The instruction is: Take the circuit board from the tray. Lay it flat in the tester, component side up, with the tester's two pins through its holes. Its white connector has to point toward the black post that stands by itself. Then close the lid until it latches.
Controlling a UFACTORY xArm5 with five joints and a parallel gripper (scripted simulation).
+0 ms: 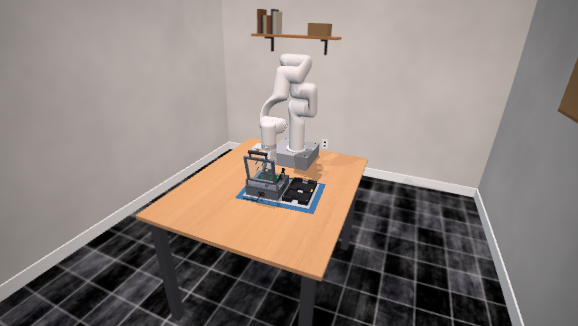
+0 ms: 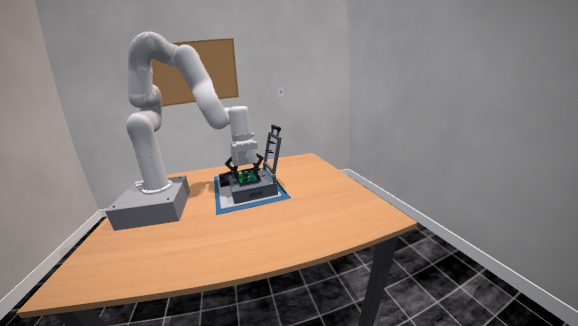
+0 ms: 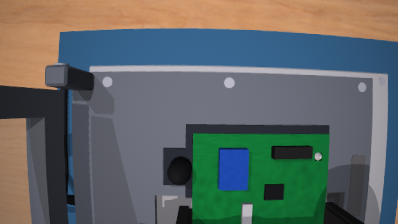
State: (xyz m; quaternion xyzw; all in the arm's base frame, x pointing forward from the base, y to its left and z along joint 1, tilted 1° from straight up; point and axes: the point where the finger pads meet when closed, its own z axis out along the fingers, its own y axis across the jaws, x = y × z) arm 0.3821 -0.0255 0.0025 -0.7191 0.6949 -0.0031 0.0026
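My gripper is now right at the green circuit board. The rest, counted from my hand: clear-windowed lid (120 mm ahead, 100 mm above); tester (40 mm to the left, 30 mm ahead, 30 mm above).
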